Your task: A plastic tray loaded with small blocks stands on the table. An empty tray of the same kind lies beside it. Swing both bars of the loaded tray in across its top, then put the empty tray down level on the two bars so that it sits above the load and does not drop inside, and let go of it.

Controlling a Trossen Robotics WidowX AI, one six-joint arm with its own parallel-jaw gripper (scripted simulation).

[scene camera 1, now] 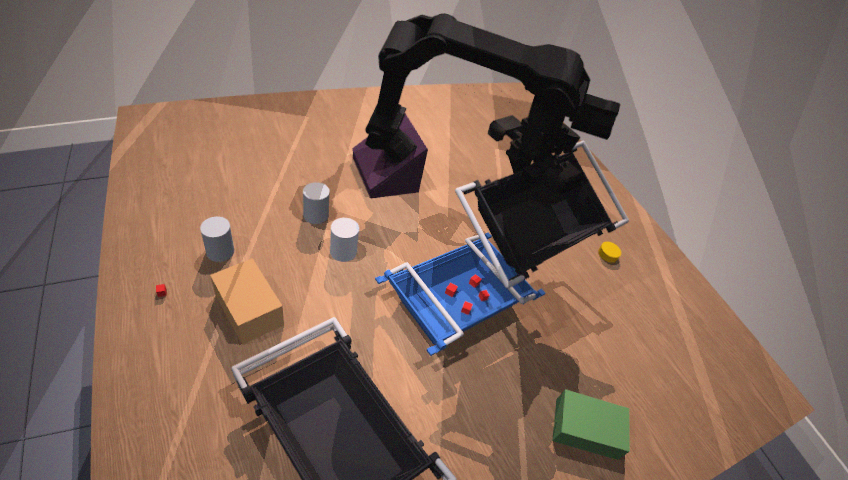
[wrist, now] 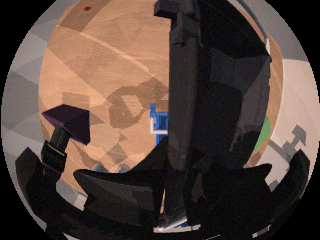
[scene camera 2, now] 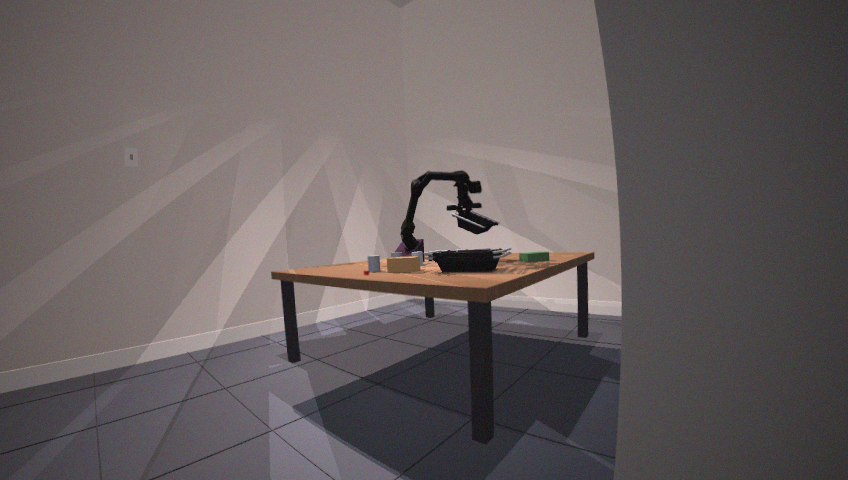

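Observation:
The wrist view shows the gripper. The pictures show the gripper as well as a green block and a black tray.

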